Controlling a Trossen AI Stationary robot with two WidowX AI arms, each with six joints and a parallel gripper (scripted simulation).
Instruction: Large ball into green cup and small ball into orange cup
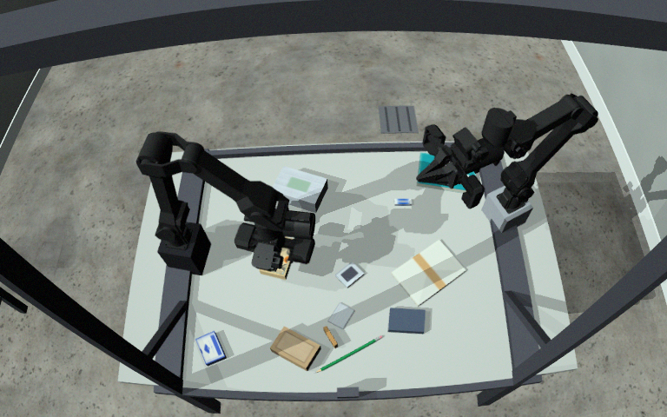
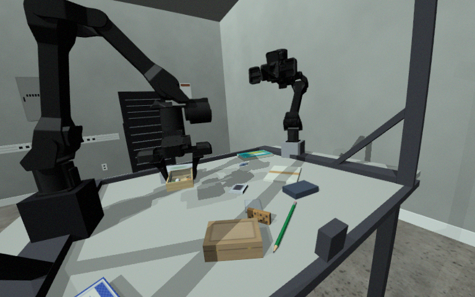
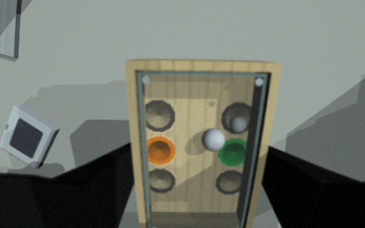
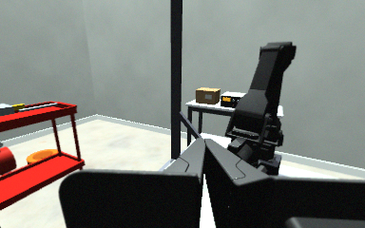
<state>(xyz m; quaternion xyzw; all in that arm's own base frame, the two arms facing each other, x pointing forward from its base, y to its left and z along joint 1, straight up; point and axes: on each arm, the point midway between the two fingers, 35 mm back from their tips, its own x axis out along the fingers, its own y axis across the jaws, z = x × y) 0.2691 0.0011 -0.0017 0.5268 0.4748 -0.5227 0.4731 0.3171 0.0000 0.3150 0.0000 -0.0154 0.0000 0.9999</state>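
Now: left hand 3 cm above the covered wooden puzzle. From my left hand the other things lie so: dark blue block 19 cm behind, 30 cm to the right, 10 cm below; then grey square tile 4 cm behind, 17 cm to the right, 11 cm below; then white box 24 cm ahead, 7 cm to the right, 9 cm below.
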